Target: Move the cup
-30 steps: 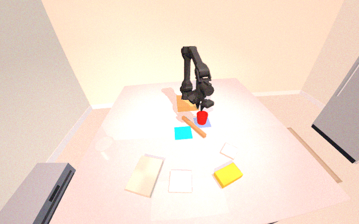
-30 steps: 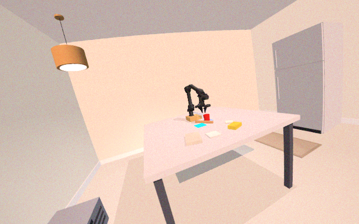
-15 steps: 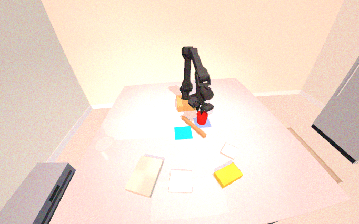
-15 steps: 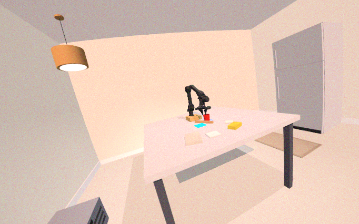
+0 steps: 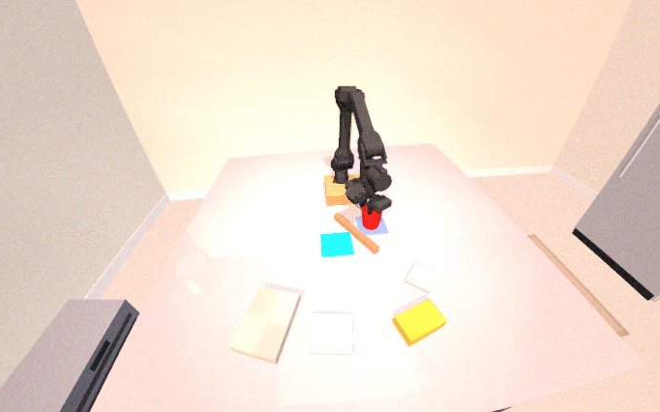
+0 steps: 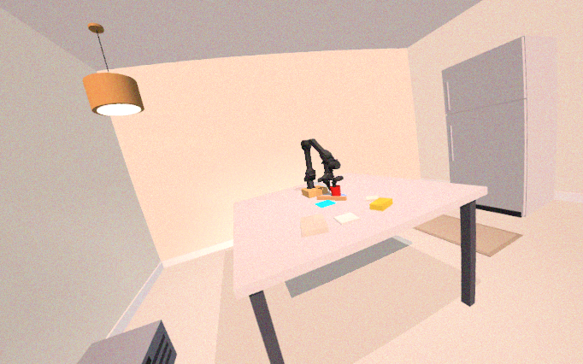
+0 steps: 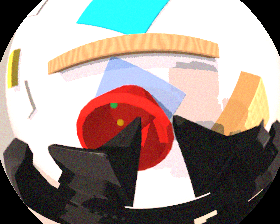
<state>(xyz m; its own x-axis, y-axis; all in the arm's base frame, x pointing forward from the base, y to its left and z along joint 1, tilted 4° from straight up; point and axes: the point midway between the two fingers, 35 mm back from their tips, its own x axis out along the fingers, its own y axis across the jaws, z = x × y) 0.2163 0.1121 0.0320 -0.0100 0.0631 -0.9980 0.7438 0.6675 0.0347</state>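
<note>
The red cup is 20 mm to the left of my gripper tip and 20 mm ahead of it. The rest, counted from my gripper tip: wooden stick (70 mm ahead, 40 mm to the right, 40 mm below); then pale blue pad (50 mm below, 20 mm to the left, 20 mm ahead); then cyan pad (130 mm ahead, 100 mm to the right, 50 mm below).
</note>
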